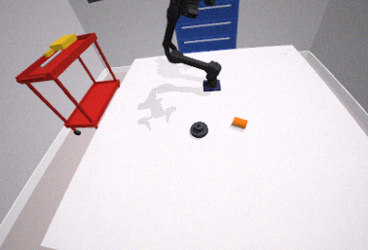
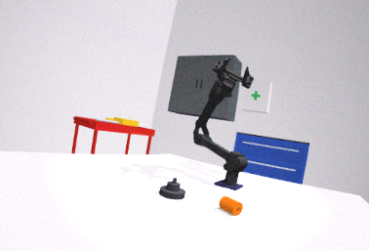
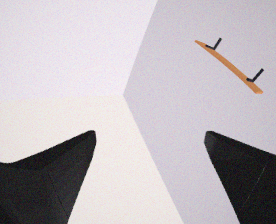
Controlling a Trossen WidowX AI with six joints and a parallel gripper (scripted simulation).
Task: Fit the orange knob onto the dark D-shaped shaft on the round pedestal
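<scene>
My gripper tip is 240 mm short of the orange knob, 110 mm to the right of it and 510 mm above it. Round my gripper tip: round dark pedestal 240 mm ahead, 80 mm to the right, 500 mm below.
</scene>
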